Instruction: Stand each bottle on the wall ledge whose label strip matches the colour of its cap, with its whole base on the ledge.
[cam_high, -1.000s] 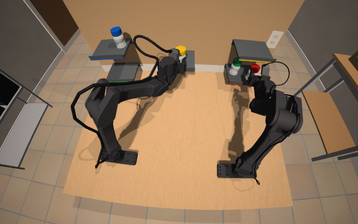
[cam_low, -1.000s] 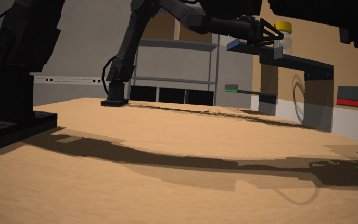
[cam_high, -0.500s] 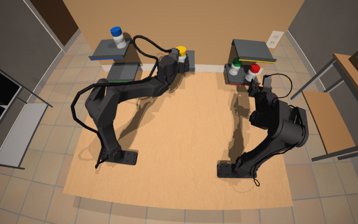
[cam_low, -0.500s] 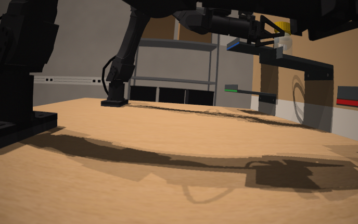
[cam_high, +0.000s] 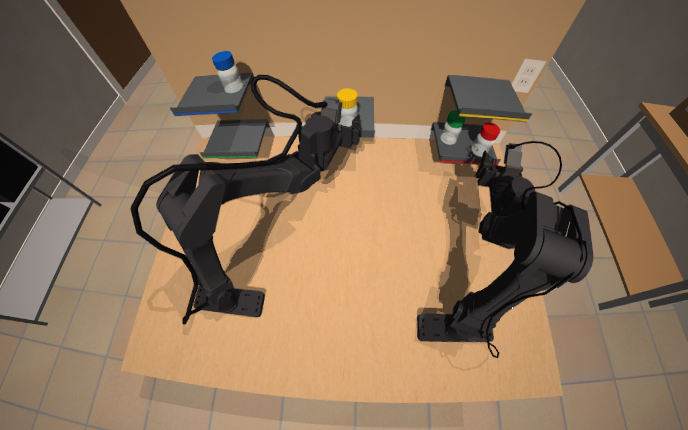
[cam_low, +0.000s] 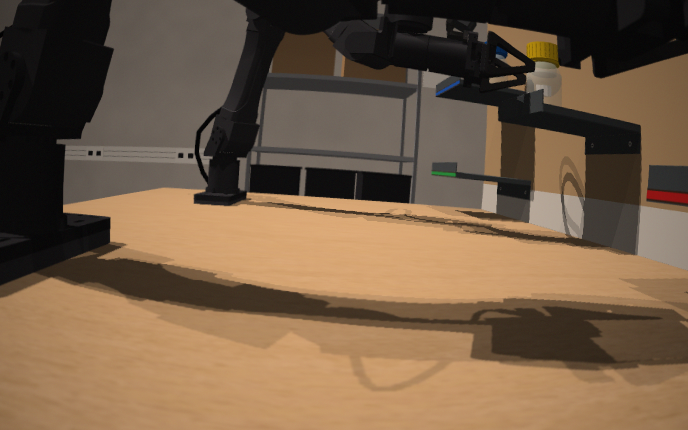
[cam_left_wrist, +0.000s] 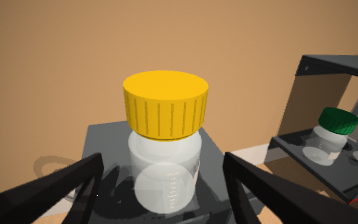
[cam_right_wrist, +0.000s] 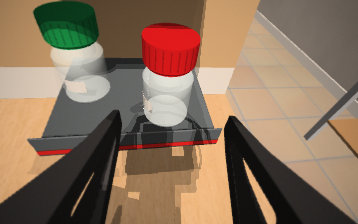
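My left hand is 3 cm short of the yellow-capped bottle, 1 cm to the left of it and 1 cm above it. Also, from my left hand: blue-capped bottle 6 cm ahead, 33 cm to the left, 8 cm above; then green-capped bottle 10 cm ahead, 34 cm to the right, 11 cm below; then red-capped bottle 6 cm ahead, 44 cm to the right, 11 cm below.
Right now the yellow-capped bottle is 70 mm ahead of my right hand, 440 mm to the left of it and 50 mm above it. From my right hand the other things lie so: blue-capped bottle (100 mm ahead, 770 mm to the left, 140 mm above); green-capped bottle (140 mm ahead, 100 mm to the left, 50 mm below); red-capped bottle (100 mm ahead, 50 mm below).
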